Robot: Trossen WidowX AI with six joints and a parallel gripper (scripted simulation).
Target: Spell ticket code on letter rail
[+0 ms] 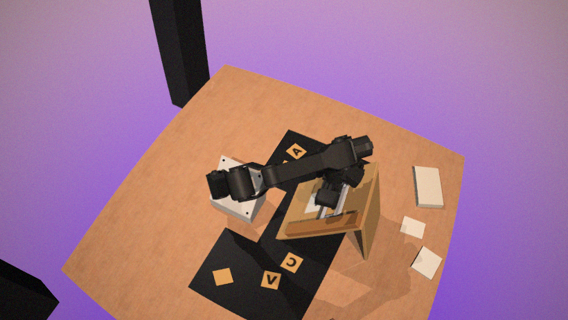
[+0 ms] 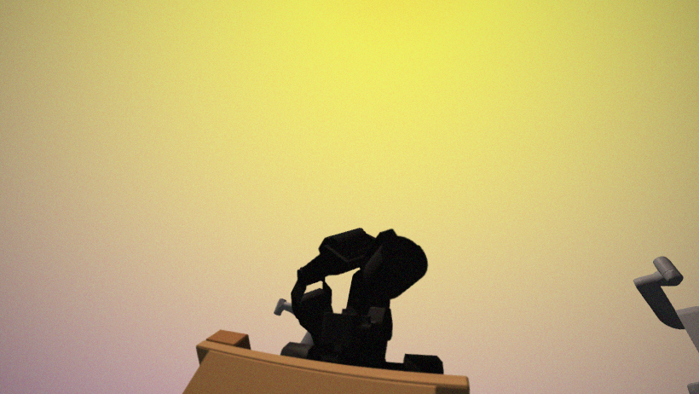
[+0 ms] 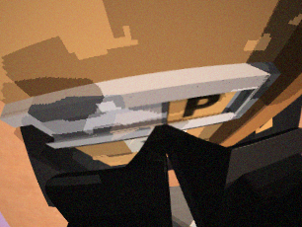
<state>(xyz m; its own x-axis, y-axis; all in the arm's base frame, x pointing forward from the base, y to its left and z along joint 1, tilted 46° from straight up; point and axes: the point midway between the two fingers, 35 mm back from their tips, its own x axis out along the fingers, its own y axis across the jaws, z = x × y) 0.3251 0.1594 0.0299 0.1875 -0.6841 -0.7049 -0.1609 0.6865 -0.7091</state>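
My gripper tip is now 30 mm to the left of the p tile, 20 mm short of it and 10 mm above it. From my gripper tip the other things lie so: black mat 180 mm below, 130 mm behind, 80 mm to the right; then white ticket 80 mm below, 50 mm behind, 10 mm to the right; then c tile 200 mm to the right, 180 mm below, 20 mm behind.
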